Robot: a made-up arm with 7 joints.
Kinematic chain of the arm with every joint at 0, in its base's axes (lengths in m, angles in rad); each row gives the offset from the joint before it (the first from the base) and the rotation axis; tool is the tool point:
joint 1: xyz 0 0 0.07 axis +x
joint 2: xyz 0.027 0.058 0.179 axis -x
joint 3: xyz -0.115 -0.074 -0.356 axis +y
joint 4: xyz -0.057 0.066 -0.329 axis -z
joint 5: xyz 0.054 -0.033 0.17 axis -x
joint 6: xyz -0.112 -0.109 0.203 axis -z
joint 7: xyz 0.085 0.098 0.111 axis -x
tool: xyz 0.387 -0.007 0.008
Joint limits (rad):
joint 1: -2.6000..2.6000
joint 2: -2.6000..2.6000
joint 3: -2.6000..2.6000
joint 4: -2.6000..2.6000
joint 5: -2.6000..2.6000
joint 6: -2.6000..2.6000
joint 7: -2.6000..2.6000
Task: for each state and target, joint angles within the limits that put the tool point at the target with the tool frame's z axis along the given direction. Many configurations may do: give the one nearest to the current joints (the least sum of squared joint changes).
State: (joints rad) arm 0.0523 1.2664 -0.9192 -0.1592 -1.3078 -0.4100 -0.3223
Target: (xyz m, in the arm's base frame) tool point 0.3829 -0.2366 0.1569 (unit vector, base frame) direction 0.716 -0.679 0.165
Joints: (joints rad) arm 0.3192 0.9624 -0.6160 -0.4964 -1.7027 -0.1275 -0.5656
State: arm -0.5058 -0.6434 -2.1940 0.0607 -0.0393 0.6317 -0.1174
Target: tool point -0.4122 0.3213 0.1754 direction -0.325 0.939 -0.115
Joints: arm -0.0508 -0.5577 -2.1394 -0.4942 0.3950 0.1943 0.5701
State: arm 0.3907 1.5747 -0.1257 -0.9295 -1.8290 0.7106 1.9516
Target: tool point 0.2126 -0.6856 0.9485 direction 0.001 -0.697 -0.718
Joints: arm -0.2561 1.8276 0.1426 -1.1341 -1.2766 1.7181 2.0178
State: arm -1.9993 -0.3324 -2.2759 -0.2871 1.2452 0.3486 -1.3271
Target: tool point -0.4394 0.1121 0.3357 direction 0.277 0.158 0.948
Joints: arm -2.4144 0.0981 -2.4622 0.2492 0.2695 0.4701 -1.4521
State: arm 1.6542 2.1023 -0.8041 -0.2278 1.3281 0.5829 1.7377
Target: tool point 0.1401 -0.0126 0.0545 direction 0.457 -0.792 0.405
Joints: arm 1.3872 2.0304 -0.8987 0.3482 1.8286 0.6243 2.2481
